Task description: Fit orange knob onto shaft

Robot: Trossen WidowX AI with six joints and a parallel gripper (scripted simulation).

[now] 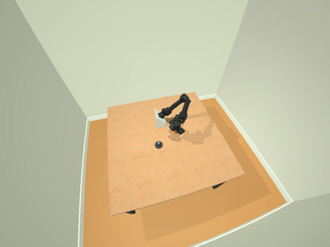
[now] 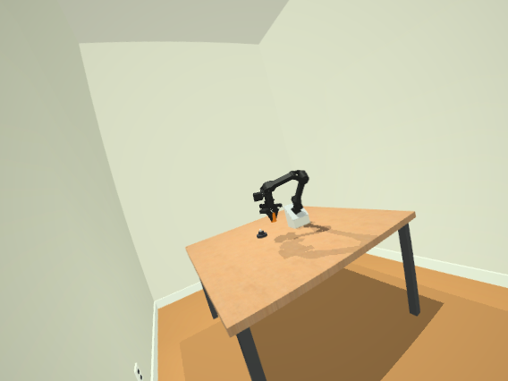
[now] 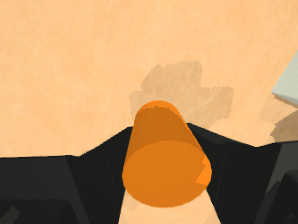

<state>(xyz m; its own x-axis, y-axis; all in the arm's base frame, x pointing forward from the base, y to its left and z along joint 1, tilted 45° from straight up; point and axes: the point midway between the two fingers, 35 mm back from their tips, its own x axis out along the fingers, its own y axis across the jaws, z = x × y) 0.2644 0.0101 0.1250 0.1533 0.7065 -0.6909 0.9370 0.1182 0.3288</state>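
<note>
Right now my gripper tip is 3 cm short of the pedestal, 20 cm to the left of it and 11 cm above it. Round my gripper tip: orange knob 3 cm above.
</note>
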